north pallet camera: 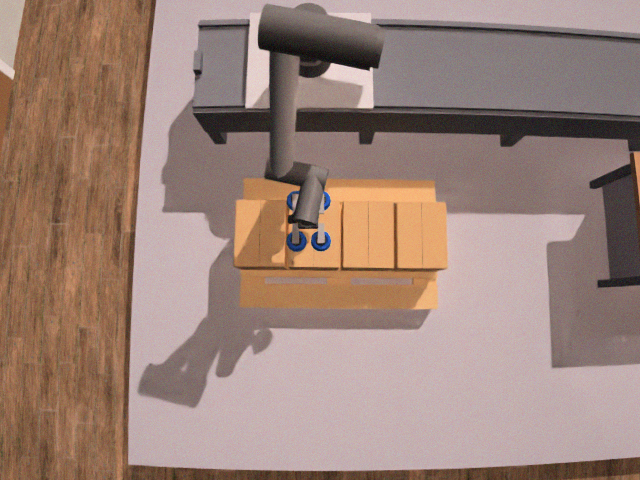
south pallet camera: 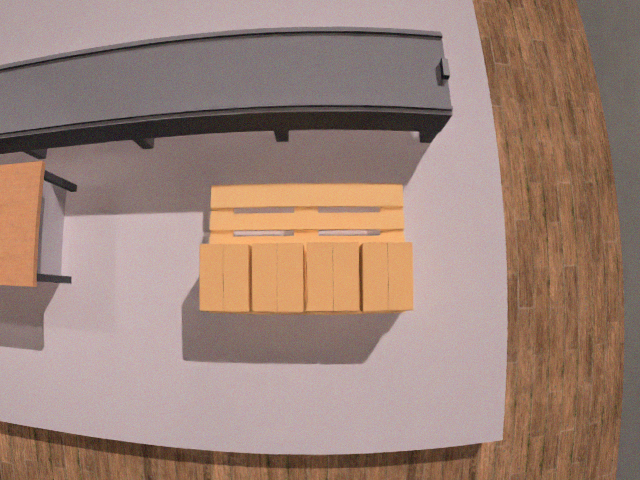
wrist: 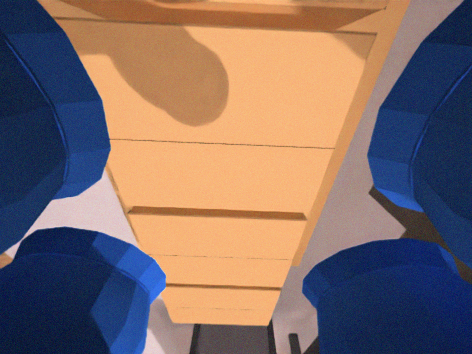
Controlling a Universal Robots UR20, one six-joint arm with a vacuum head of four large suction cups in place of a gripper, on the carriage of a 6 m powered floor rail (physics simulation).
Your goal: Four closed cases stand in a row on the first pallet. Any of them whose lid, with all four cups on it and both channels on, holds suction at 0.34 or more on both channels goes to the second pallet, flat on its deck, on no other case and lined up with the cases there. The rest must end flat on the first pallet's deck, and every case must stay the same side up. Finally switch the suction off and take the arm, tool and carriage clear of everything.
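Frame: origin at the arm's base, x back, y right, z up, level; centimetres.
Seen in the pictures: hand at its tool point: (wrist: pixel 236 220).
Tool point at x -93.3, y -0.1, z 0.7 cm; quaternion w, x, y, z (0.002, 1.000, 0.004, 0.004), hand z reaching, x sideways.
Offsets run from my tool point to a thing's top centre. "*": to the spot under its first point. Level surfaces: height alone.
In the north pallet camera, four tan cases @[dz -18.4, dx -3.2, dy +27.7 cm] (north pallet camera: pixel 260 232) @[dz -18.4, dx -3.3, dy -2.5 cm] (north pallet camera: pixel 330 258) @[dz -18.4, dx -3.6, dy -32.8 cm] (north pallet camera: pixel 368 235) @[dz -18.4, dx -3.9, dy -63.1 cm] (north pallet camera: pixel 421 235) stand flat in a row on a pallet (north pallet camera: pixel 336 299). My suction head (north pallet camera: pixel 308 220) (wrist: pixel 235 200), four blue cups, is over the second case from the left. The wrist view shows that case's lid @[* dz -18.4, dx +4.2, dy +5.2 cm] (wrist: pixel 270 90) with a cup shadow on it; the cups look apart from it and hold nothing. The south pallet camera shows four more cases (south pallet camera: pixel 224 276) (south pallet camera: pixel 277 276) (south pallet camera: pixel 332 276) (south pallet camera: pixel 387 276) flat in a row on the other pallet (south pallet camera: pixel 305 196). Cup heights are hard to judge.
The dark floor rail (north pallet camera: pixel 491 72) (south pallet camera: pixel 284 67) runs behind both pallets. The white carriage plate (north pallet camera: pixel 341 95) is near the rail's left end in the north pallet camera, with the arm (north pallet camera: pixel 283 108) reaching over the pallet. A wooden-topped table @[dz -4.8 cm] (south pallet camera: pixel 18 222) stands between the pallets.
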